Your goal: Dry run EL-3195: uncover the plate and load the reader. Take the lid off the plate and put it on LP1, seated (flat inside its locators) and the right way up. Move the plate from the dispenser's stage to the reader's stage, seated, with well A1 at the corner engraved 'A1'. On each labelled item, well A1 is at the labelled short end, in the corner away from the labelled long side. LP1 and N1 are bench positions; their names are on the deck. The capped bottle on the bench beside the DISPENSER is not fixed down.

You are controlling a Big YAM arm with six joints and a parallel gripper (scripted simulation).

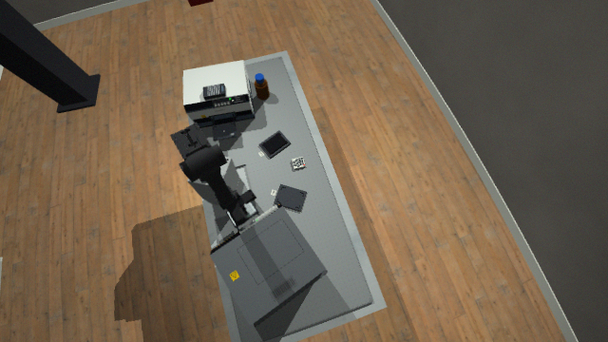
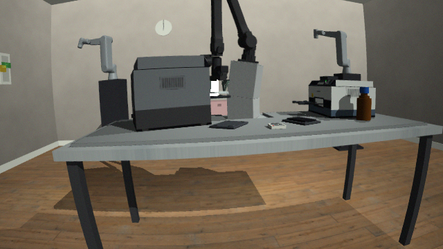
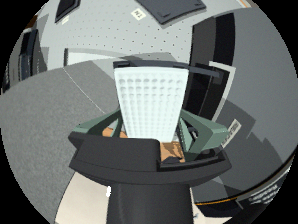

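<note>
My hand is right at the lidded plate. The rest, counted from my hand: brown capped bottle: 20 cm ahead, 81 cm to the left, 3 cm below.
</note>
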